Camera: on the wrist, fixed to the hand. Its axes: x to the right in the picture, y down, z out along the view.
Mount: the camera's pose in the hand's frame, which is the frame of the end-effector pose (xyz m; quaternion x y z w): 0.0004 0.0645 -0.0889 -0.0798 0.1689 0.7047 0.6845
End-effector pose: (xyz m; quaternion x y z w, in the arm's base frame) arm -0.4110 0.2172 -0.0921 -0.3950 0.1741 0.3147 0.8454
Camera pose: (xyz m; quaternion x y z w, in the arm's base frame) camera -0.4580 0.1798 -0.1841 -0.2683 0.5152 0.7583 0.2960
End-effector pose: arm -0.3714 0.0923 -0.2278 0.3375 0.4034 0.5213 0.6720
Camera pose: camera -0.4785 0.1104 -0.2112 0.3736 0.1102 0.9196 0.0514
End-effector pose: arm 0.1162 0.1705 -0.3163 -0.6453 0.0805 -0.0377 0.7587
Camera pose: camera 0.0984 0.0945 -0.3936 -0.4392 0.6410 0.4063 0.4808
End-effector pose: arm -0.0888 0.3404 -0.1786 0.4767 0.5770 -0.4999 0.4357
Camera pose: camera -0.0276 0.4316 -0.1787 0.7826 0.1725 0.0914 0.5911
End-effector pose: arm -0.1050 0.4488 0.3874 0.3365 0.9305 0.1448 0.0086
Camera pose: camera -0.0752 0.4728 0.4903 -0.8609 -0.3897 -0.2362 0.2264
